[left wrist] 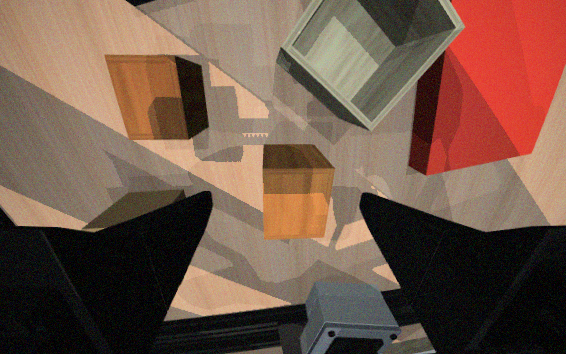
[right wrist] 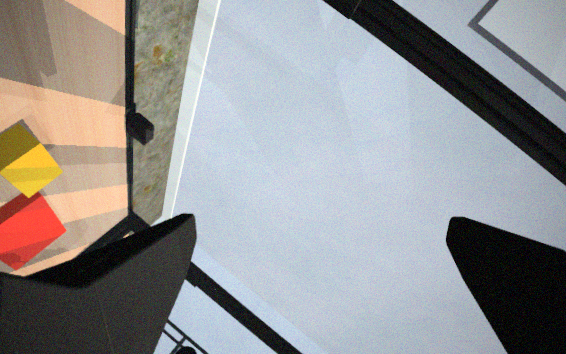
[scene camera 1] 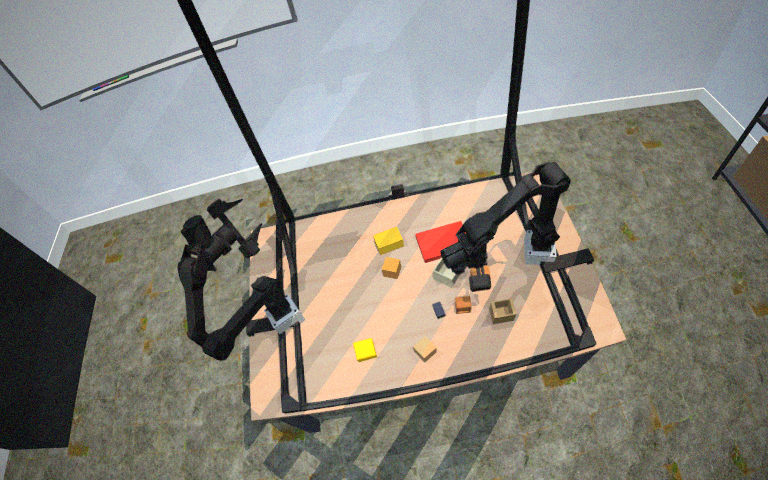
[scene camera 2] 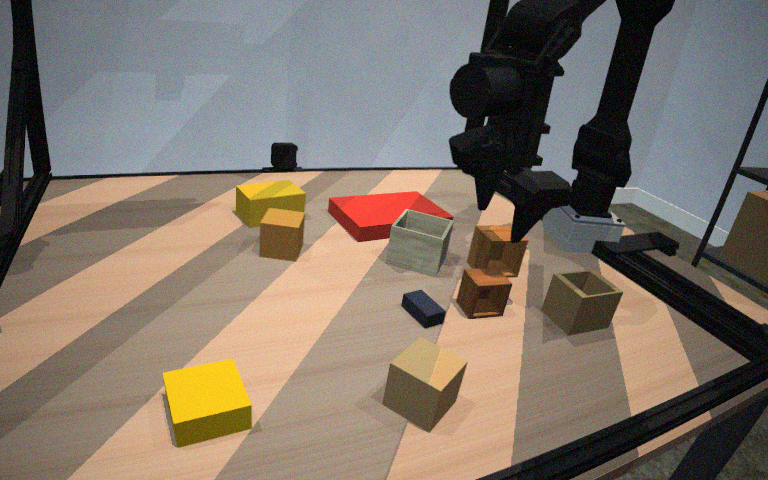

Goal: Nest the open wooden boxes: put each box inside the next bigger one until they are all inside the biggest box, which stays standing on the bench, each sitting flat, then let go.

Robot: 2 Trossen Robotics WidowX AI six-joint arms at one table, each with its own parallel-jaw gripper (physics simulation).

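Where they show: left gripper, fingertip midpoint: (left wrist: 287, 199) (scene camera 1: 476, 273) (scene camera 2: 497, 225); right gripper, fingertip midpoint: (right wrist: 322, 228) (scene camera 1: 251, 211); left arm's base at its link origin: (left wrist: 350, 350) (scene camera 1: 541, 243) (scene camera 2: 587, 208); right arm's base at its link origin: (scene camera 1: 280, 310).
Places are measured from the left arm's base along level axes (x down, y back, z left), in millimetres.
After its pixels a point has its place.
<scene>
The grey-green box (scene camera 1: 445, 275) @[x 59, y -322, z 112 mm] (scene camera 2: 417, 249) @[x 28, y -326, z 144 mm] (left wrist: 380, 35) @[x 58, y -334, z 82 mm] stands with its opening up. The olive box (scene camera 1: 502, 315) @[x 59, y -127, z 246 mm] (scene camera 2: 578, 308) @[x 22, y -157, z 277 mm] (left wrist: 142, 206) @[x 33, y -165, z 249 mm] stands opening up too, partly behind a finger in the left wrist view. The orange-brown box (scene camera 1: 486, 271) @[x 2, y -188, z 120 mm] (scene camera 2: 487, 249) @[x 17, y -232, z 149 mm] (left wrist: 295, 215) @[x 2, y -199, z 125 mm] and the smaller red-brown box (scene camera 1: 463, 305) @[x 14, y -256, z 239 mm] (scene camera 2: 481, 294) @[x 51, y -251, z 211 mm] (left wrist: 145, 95) @[x 14, y -259, z 229 mm] lie on their sides, openings facing scene camera 2. My left gripper (scene camera 1: 479, 266) @[x -14, y -221, z 137 mm] (scene camera 2: 499, 223) @[x -14, y -221, z 137 mm] (left wrist: 287, 199) @[x -14, y -221, z 137 mm] is open and empty, above the orange-brown box. My right gripper (scene camera 1: 250, 213) @[x -307, y -873, z 146 mm] (right wrist: 322, 228) @[x -307, y -873, z 146 mm] is open and empty, off the table's left side.
A red slab (scene camera 1: 438, 242) @[x 36, y -355, z -4 mm] (scene camera 2: 385, 212) @[x 37, y -352, z 6 mm] lies close behind the grey-green box. A navy block (scene camera 1: 438, 309) @[x 44, y -334, z 245 mm] (scene camera 2: 423, 309) @[x 44, y -337, z 258 mm] lies near the red-brown box. An orange cube (scene camera 1: 390, 267) @[x 12, y -504, z 121 mm], a tan cube (scene camera 1: 424, 348) @[x 12, y -362, z 390 mm] and two yellow blocks (scene camera 1: 388, 240) @[x 17, y -528, z 11 mm] (scene camera 1: 364, 349) @[x 34, y -547, z 405 mm] lie farther away.
</scene>
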